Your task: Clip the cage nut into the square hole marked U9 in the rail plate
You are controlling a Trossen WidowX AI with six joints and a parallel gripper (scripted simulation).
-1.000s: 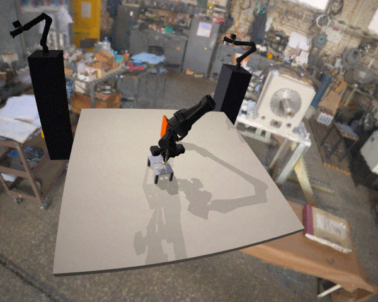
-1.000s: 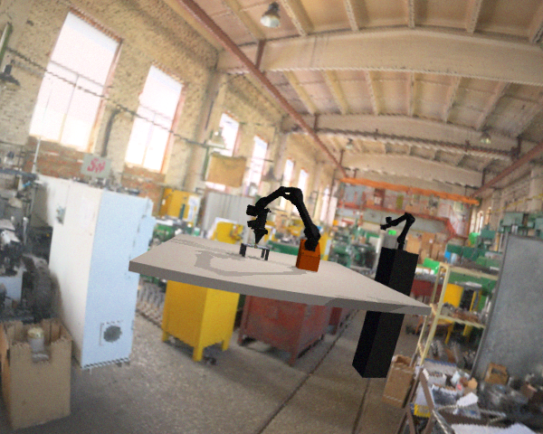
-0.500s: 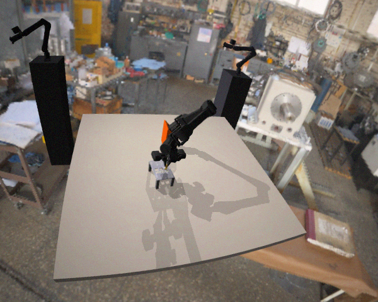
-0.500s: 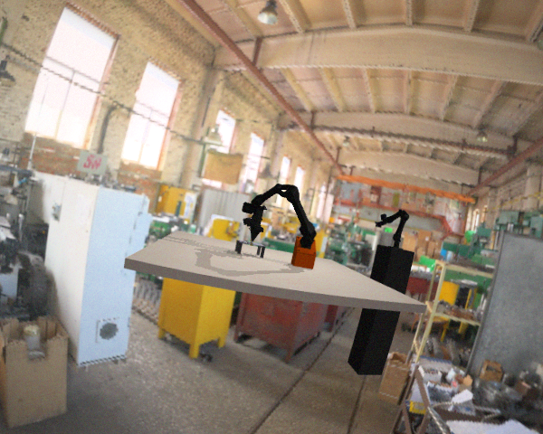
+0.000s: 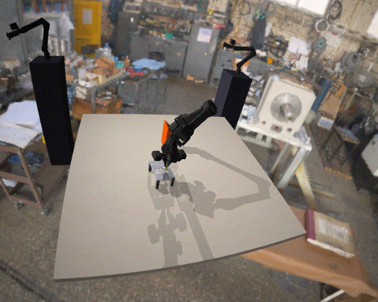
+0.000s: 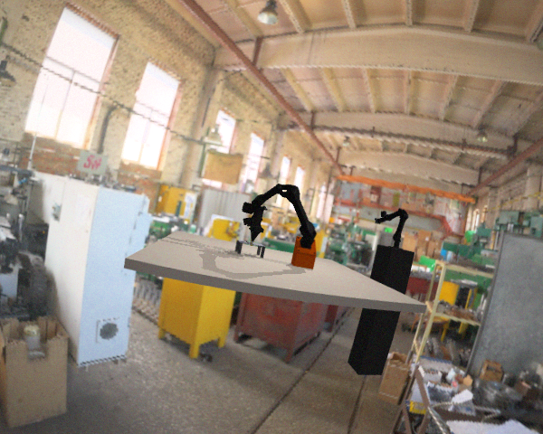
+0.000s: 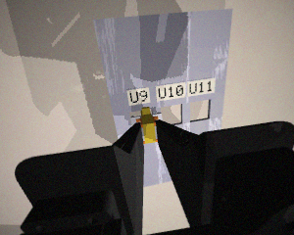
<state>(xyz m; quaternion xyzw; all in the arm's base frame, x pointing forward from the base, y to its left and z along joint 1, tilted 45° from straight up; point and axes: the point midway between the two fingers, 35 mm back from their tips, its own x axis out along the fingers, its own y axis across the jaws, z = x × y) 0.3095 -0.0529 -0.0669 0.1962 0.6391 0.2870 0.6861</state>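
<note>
Right now my gripper tip is 1 cm above the orange cage nut.
</note>
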